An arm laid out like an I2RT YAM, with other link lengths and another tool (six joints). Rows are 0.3 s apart.
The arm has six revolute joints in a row. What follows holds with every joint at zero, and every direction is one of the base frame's. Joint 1 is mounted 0.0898 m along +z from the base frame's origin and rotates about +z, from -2.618 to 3.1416 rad. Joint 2 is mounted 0.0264 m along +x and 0.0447 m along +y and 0.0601 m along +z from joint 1 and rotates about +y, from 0 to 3.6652 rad. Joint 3 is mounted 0.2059 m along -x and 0.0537 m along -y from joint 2 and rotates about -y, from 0 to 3.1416 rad. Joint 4 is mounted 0.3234 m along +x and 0.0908 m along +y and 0.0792 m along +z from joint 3 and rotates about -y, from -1.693 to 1.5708 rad. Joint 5 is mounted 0.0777 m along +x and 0.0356 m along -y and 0.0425 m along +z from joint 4 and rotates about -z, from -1.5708 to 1.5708 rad. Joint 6 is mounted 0.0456 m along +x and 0.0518 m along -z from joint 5 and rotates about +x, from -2.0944 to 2.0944 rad. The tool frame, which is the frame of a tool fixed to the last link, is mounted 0.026 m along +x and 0.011 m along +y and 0.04 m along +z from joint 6; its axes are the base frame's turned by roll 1.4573, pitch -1.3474 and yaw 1.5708 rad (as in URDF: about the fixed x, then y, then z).
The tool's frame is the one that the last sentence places.
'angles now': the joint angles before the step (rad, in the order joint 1, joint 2, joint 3, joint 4, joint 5, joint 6). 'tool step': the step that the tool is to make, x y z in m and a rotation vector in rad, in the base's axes. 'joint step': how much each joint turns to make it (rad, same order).
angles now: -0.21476, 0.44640, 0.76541, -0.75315, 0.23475, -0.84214
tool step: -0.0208, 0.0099, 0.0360, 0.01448, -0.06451, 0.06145
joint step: 0.00021, -0.02435, 0.09050, -0.05519, -0.06727, 0.00158
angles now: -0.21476, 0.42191, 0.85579, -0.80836, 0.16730, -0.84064
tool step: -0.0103, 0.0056, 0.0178, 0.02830, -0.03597, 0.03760
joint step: 0.00013, -0.00293, 0.04943, -0.02611, -0.04754, 0.01999
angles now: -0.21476, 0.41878, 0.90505, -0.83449, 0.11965, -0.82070
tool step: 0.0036, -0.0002, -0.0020, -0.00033, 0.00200, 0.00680
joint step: 0.00032, 0.00933, -0.00455, 0.01234, -0.00583, -0.00294
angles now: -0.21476, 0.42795, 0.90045, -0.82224, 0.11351, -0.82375
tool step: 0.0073, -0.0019, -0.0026, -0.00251, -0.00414, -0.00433
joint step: 0.00028, 0.01849, -0.00773, 0.03078, 0.00487, 0.00009
